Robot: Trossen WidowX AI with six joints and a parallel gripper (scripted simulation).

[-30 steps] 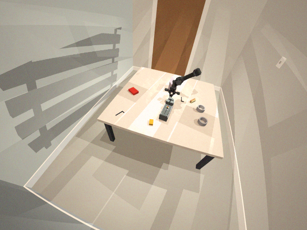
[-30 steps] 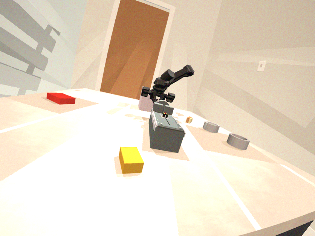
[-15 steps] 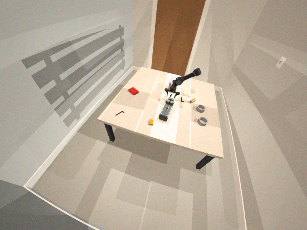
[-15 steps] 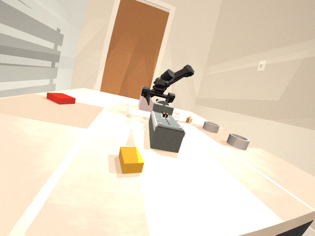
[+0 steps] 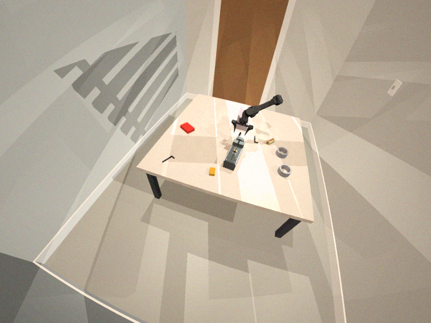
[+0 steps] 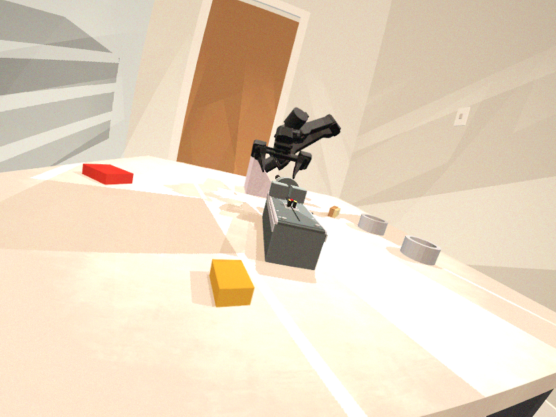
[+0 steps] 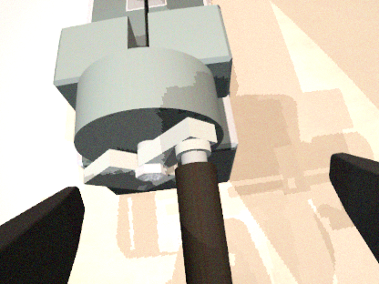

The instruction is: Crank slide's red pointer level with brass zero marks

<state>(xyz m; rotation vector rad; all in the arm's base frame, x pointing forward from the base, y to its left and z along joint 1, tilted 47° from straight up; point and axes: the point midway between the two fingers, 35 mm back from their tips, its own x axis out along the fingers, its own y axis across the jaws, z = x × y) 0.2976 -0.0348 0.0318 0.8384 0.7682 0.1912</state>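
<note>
My gripper tip is now 10 mm past the dark brown crank handle, 10 mm to the right of it and 10 mm above it. From my gripper tip the other things lie so: red pointer: 160 mm ahead, 40 mm below; yellow block: 370 mm ahead, 120 mm to the right, 110 mm below; tan block: 140 mm behind, 310 mm to the left, 110 mm below.
</note>
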